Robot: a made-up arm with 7 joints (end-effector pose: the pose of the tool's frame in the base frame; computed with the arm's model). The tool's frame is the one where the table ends. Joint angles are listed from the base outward.
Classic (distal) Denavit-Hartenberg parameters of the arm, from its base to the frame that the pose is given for. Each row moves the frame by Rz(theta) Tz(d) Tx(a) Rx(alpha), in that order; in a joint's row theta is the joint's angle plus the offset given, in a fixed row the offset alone. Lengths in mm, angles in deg.
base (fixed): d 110, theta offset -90, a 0, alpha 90
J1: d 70, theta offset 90, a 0, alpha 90
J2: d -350, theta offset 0, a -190, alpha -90
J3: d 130, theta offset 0, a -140, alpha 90
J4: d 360, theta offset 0, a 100, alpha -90
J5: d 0, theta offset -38.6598, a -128.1, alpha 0
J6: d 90, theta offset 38.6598, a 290, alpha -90
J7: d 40, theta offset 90, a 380, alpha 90
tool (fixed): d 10, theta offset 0, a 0, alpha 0
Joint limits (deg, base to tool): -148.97..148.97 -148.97..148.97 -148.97..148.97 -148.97..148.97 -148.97..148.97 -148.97..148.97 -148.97..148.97
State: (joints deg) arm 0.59 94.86 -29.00 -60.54 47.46 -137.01 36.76
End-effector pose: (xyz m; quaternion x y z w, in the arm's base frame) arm 0.6207 0.1146 0.1581 0.5330 0.1692 0.5722 0.5999
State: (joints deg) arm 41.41 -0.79 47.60 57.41 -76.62 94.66 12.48
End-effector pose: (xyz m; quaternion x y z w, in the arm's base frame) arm -0.3403 0.4236 -0.1175 -0.7319 -0.3259 0.2017 0.5635
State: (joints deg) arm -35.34 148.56 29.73 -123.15 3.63 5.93 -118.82
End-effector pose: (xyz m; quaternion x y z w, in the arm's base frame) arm -0.3514 -0.2259 0.6190 -0.0137 -0.8211 -0.4609 0.3364
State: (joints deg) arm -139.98 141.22 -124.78 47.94 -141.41 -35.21 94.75
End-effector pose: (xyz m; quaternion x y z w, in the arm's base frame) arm 0.5937 -0.5232 0.3924 -0.9489 -0.3001 0.0865 0.0446
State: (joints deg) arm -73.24 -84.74 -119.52 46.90 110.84 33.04 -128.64
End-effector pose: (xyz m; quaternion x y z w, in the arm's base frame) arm -0.0788 0.2547 1.1050 0.3714 -0.2335 0.1638 0.8836
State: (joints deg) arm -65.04 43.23 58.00 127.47 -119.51 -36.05 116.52
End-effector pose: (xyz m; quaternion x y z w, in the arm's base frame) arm -0.0918 0.1400 -0.2391 -0.6206 0.0646 0.6088 0.4899
